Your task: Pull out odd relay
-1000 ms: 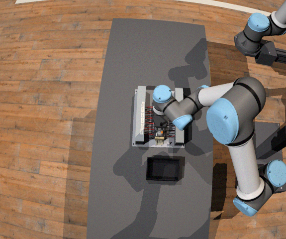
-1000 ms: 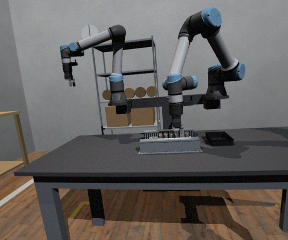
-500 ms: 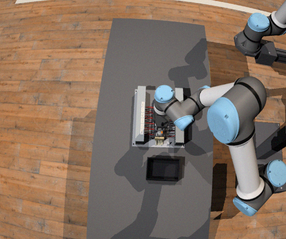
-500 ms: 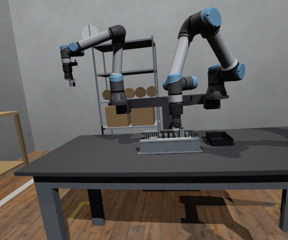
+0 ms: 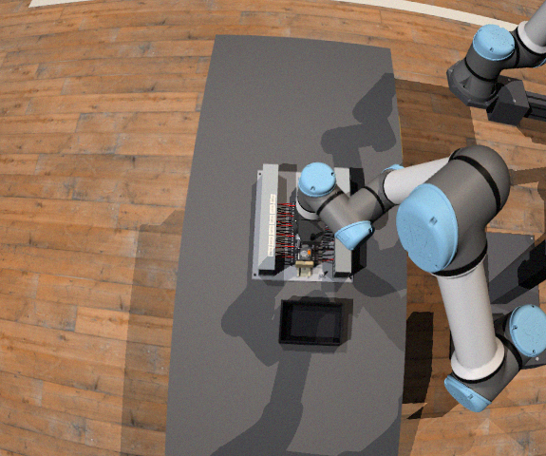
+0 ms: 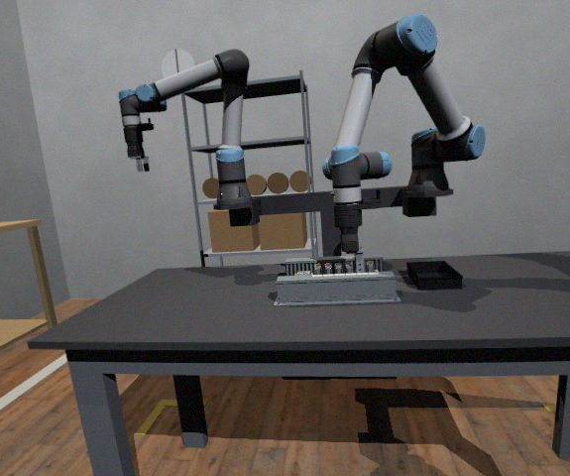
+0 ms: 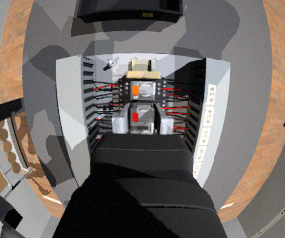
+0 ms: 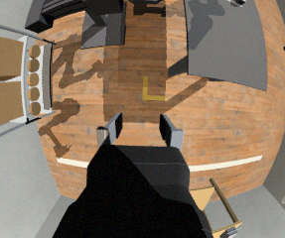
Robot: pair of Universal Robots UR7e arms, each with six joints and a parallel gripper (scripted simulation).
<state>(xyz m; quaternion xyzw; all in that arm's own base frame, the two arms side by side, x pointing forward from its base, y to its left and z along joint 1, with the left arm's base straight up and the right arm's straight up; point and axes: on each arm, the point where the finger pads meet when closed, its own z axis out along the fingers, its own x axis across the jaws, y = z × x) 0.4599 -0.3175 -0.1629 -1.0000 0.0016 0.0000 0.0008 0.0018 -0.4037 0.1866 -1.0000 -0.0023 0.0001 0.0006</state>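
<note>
Right now my left hand is 10 mm above the red-button relay. Round my left hand: relay panel: 70 mm to the right, 30 mm below; then black parts tray: 40 mm behind, 210 mm to the left, 50 mm below; then orange-button relay: 30 mm to the left, 10 mm below.
</note>
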